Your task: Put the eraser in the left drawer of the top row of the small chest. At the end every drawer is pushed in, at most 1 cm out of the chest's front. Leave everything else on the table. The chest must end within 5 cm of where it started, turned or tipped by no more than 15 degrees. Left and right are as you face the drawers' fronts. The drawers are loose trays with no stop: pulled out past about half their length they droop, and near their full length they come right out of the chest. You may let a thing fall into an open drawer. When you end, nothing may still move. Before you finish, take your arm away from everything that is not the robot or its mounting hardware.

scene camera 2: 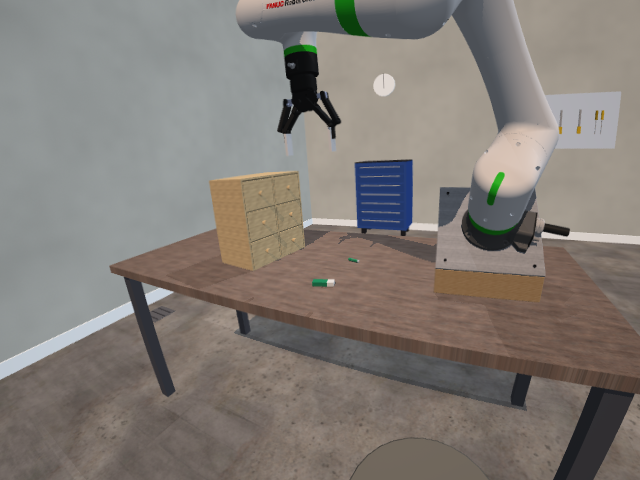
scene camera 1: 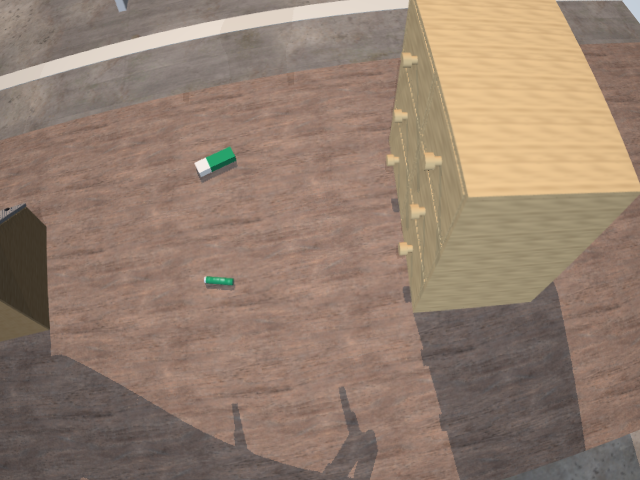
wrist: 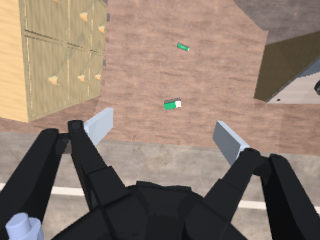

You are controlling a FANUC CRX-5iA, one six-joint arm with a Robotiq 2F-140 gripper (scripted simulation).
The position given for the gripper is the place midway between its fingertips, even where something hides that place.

In view: the gripper (scene camera 2: 310, 153), a wooden chest (scene camera 1: 542, 161) and a drawer (scene camera 1: 398, 156).
The wooden chest shows as well in scene camera 2 (scene camera 2: 227, 195). The gripper is seen too in the wrist view (wrist: 163, 123).
